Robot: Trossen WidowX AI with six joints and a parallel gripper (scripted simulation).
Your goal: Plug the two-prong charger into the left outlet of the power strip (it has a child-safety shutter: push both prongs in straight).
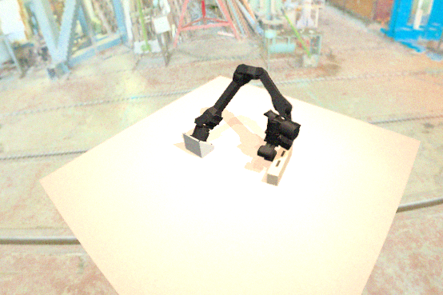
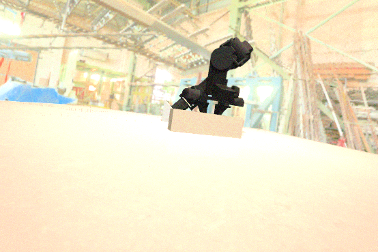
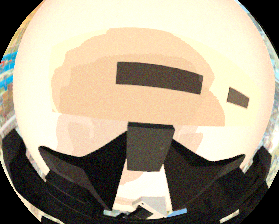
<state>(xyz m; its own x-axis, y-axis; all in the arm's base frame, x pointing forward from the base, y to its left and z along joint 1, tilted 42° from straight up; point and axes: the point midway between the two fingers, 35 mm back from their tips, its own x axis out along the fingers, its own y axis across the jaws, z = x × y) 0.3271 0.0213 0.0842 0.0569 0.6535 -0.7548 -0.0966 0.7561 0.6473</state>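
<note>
My gripper tip is 20 mm short of the dark charger and 10 mm below it.
</note>
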